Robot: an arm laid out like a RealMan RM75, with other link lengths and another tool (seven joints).
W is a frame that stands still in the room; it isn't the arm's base.
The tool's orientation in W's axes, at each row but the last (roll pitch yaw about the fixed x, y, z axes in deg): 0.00, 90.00, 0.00; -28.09, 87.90, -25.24; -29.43, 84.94, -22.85; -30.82, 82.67, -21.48; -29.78, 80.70, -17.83; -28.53, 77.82, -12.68; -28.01, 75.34, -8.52; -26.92, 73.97, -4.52; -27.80, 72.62, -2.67
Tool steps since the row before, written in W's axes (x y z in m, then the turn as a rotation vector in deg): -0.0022, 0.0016, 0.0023, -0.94, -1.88, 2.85; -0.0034, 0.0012, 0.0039, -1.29, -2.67, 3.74; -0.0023, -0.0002, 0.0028, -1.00, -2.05, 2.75; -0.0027, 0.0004, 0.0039, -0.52, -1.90, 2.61; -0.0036, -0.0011, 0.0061, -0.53, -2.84, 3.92; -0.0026, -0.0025, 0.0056, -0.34, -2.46, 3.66; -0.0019, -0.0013, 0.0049, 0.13, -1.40, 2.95; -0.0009, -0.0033, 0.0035, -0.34, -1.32, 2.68; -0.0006, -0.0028, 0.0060, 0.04, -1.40, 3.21
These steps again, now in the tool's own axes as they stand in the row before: -0.0023, 0.0016, -0.0022, -2.85, -1.88, -0.94; -0.0040, 0.0013, -0.0032, -3.74, -2.67, -1.30; -0.0030, -0.0001, -0.0021, -2.75, -2.04, -1.02; -0.0042, 0.0006, -0.0022, -2.56, -1.96, -0.54; -0.0065, -0.0008, -0.0029, -3.81, -2.98, -0.56; -0.0059, -0.0023, -0.0021, -3.53, -2.64, -0.32; -0.0052, -0.0012, -0.0011, -2.77, -1.71, 0.30; -0.0035, -0.0032, -0.0012, -2.64, -1.43, -0.15; -0.0059, -0.0031, -0.0001, -3.03, -1.73, 0.29
